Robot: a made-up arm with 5 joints.
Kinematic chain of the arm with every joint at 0, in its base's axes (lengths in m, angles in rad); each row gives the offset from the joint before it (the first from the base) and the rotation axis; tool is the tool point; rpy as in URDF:
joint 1: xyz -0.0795 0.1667 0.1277 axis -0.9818 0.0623 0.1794
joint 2: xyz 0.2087 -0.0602 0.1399 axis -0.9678 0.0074 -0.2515
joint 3: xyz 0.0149 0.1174 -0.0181 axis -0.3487 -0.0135 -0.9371
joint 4: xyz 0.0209 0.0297 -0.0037 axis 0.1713 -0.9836 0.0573
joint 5: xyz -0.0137 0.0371 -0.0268 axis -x
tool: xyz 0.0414 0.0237 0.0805 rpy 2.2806 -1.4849 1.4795
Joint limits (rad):
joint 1: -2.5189..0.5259
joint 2: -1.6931..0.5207
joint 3: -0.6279..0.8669
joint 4: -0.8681..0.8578
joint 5: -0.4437..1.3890
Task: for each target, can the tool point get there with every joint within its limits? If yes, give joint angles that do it. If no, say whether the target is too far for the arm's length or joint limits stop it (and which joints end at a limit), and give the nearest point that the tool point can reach.
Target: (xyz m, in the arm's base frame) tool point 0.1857 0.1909 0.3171
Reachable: yes | joints -0.4908 0.2151 -0.2370 0.0651 -0.2775
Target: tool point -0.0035 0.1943 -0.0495
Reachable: no: joint limits stop it (at a limit: joint 1, joint 2, joint 3, joint 4, joint 5) | nearest point 0.0850 0.2886 0.0241 | short by 0.149 m
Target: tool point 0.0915 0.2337 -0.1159
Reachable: no: joint limits stop it (at a limit: joint 1, joint 2, joint 4, joint 5) | nearest point 0.1314 0.2793 0.0067 | short by 0.137 m
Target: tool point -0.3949 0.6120 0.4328
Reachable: no: too far | nearest point 0.0018 0.4080 0.3606 | short by 0.452 m
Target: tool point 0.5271 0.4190 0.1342
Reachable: no: too far | nearest point 0.2834 0.3362 0.1391 | short by 0.257 m
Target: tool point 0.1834 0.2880 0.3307
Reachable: yes | joints -0.2034 -0.0220 -0.1838 -0.1612 0.1857
